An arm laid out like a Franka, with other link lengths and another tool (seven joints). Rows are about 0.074 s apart.
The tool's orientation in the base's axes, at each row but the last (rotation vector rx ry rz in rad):
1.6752 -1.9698 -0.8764
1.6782 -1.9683 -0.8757
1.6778 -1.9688 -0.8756
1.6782 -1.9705 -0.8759
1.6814 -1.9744 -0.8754
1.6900 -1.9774 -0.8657
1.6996 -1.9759 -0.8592
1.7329 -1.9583 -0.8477
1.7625 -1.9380 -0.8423
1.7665 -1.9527 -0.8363
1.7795 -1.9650 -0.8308
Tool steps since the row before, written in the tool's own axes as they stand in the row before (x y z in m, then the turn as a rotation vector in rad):
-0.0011 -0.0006 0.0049 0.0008 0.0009 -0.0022
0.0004 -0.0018 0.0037 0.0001 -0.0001 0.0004
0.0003 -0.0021 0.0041 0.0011 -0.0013 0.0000
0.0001 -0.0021 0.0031 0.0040 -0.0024 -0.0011
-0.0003 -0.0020 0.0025 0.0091 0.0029 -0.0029
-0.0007 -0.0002 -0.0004 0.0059 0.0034 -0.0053
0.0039 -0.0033 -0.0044 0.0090 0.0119 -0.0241
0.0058 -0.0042 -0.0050 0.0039 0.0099 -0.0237
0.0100 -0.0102 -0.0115 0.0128 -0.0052 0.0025
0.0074 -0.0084 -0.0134 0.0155 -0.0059 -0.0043
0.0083 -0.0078 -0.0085 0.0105 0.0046 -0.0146
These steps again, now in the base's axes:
-0.0026 0.0020 -0.0038 0.0007 -0.0011 0.0021
-0.0012 0.0002 -0.0039 -0.0002 0.0000 -0.0004
-0.0013 0.0004 -0.0044 0.0007 -0.0012 -0.0010
-0.0006 0.0004 -0.0037 0.0017 -0.0043 -0.0012
-0.0001 0.0006 -0.0031 -0.0020 -0.0092 0.0032
0.0005 0.0006 0.0002 -0.0001 -0.0065 0.0056
0.0046 -0.0049 0.0006 0.0053 -0.0126 0.0248
0.0054 -0.0068 0.0003 0.0073 -0.0076 0.0237
0.0137 -0.0121 0.0007 0.0006 -0.0123 -0.0067
0.0138 -0.0099 0.0038 0.0050 -0.0162 -0.0023
0.0101 -0.0100 0.0005 0.0041 -0.0128 0.0128

